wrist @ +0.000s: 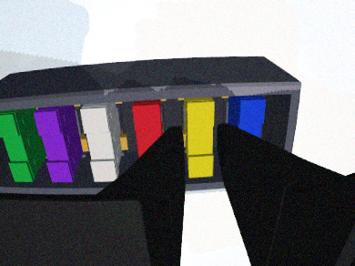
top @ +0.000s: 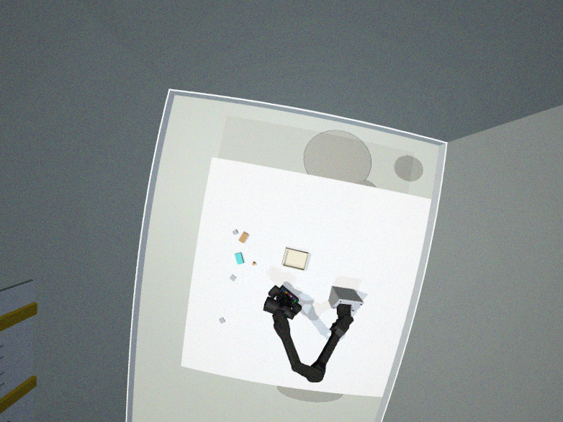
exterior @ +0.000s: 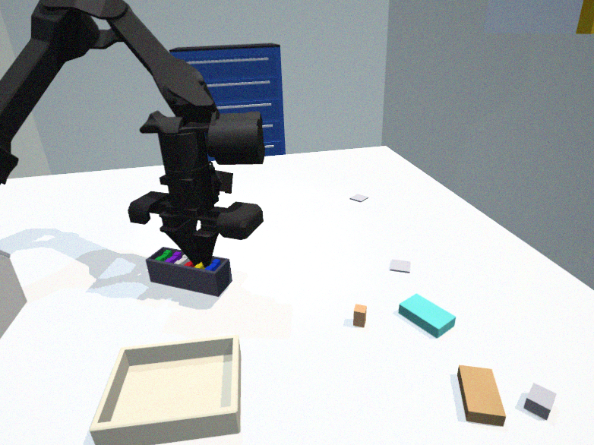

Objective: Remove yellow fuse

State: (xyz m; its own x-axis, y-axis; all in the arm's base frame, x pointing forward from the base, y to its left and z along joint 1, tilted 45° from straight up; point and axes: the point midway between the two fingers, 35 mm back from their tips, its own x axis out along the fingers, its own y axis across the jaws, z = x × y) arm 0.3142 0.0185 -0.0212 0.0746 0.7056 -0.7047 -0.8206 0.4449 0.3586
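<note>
The blue fuse lies 1 cm to the right of my gripper tip, 1 cm below it and 1 cm ahead of it. Also, from my gripper tip: red fuse 1 cm to the left, 1 cm below, 1 cm behind; then yellow fuse 1 cm below; then cream tray 20 cm to the right, 4 cm behind, 3 cm below.
</note>
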